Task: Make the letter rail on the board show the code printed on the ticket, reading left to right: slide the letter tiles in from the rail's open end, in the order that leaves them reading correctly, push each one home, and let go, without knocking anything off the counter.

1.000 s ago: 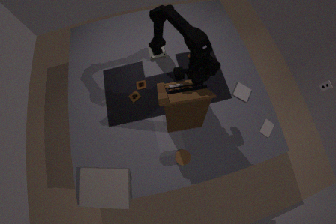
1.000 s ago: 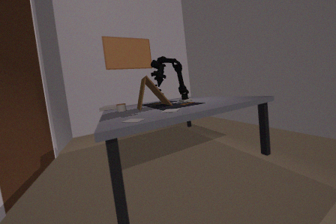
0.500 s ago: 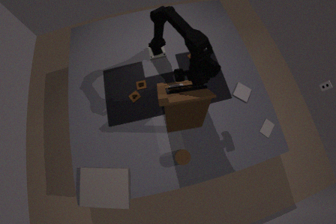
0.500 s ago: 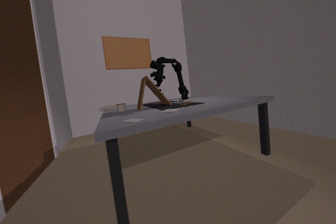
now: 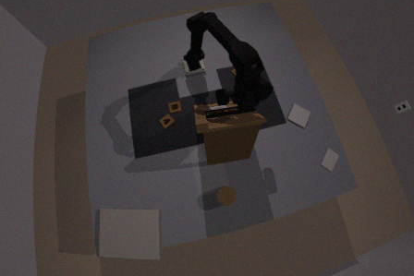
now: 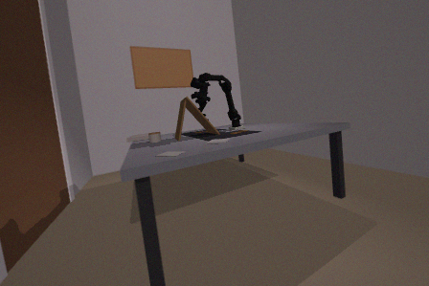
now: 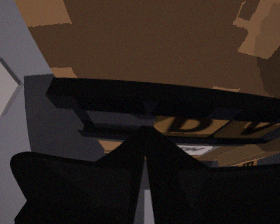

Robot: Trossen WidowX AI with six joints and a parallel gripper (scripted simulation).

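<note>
Now: the letter tile 40 mm to the right of my gripper tip and 10 mm below it. Round my gripper tip: white box 630 mm to the right, 330 mm ahead, 160 mm below; white ticket 90 mm below, 60 mm to the right, 60 mm behind; dark mat 180 mm below, 170 mm behind, 100 mm to the right.
</note>
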